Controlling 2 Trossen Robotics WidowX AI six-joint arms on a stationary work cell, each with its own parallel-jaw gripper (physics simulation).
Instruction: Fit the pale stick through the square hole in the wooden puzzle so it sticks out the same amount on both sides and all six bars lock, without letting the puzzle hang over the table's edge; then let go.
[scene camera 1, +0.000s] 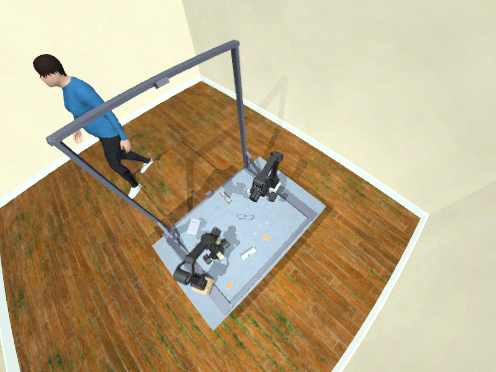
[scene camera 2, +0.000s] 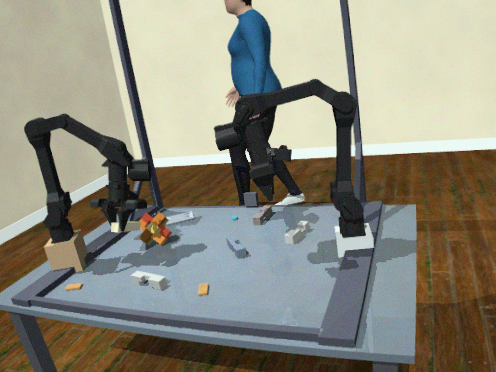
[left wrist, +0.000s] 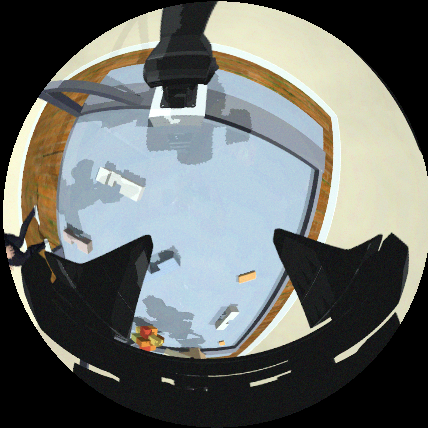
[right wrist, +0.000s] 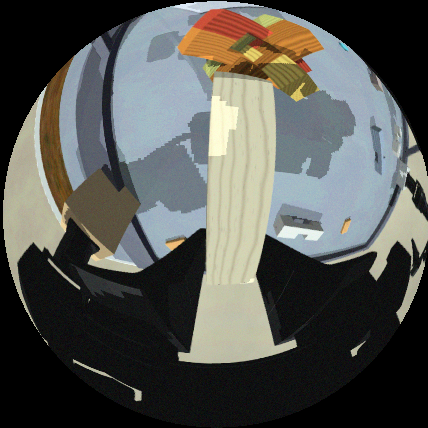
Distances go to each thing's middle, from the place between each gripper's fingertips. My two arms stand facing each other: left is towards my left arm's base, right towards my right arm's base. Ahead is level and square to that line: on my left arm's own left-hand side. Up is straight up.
Labels:
The pale stick (right wrist: 241, 144) lies 40 mm behind my right hand and 10 mm to the left of it.
My left gripper is now 49 cm to the left of the pale stick, 8 cm past it and 8 cm above it.

